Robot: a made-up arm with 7 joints.
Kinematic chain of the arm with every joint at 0, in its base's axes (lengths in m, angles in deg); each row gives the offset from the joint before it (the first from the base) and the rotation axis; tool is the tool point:
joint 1: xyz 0 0 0.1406 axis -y
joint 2: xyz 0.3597 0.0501 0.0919 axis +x
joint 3: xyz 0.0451 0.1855 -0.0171 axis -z
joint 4: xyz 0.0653 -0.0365 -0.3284 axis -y
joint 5: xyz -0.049 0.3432 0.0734 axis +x
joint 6: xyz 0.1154 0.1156 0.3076 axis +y
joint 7: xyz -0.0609 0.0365 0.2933 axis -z
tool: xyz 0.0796 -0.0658 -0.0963
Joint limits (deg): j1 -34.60..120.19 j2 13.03..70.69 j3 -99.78..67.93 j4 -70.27..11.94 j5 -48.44..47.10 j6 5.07..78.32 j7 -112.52..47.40
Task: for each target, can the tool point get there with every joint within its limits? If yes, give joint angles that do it. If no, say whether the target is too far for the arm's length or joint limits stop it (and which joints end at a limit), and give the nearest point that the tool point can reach.
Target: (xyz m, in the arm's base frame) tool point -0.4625 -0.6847 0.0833
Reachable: no: joint limits stop it (at a limit: joint 2, joint 3, joint 4, joint 7) | nearest point -0.3530 -0.1788 0.0969 | short by 0.518 m
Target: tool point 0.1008 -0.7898 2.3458
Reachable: no: too far | nearest point 0.0554 -0.0500 1.3536 | short by 1.239 m
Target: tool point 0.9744 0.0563 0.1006
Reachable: yes | joints -8.31 45.19 48.90 -29.06 7.48 51.27 21.00
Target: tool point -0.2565 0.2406 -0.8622
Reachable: no: joint limits stop it (at a limit: joint 1, joint 2, joint 7) | nearest point -0.2748 0.3179 -0.4750 | short by 0.395 m
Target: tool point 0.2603 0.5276 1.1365
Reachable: yes | joints 14.43 55.14 -10.62 -6.44 -24.67 12.20 -85.20
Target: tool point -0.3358 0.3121 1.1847
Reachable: yes | joints 76.84 58.72 -0.99 -31.41 22.00 43.50 -79.66
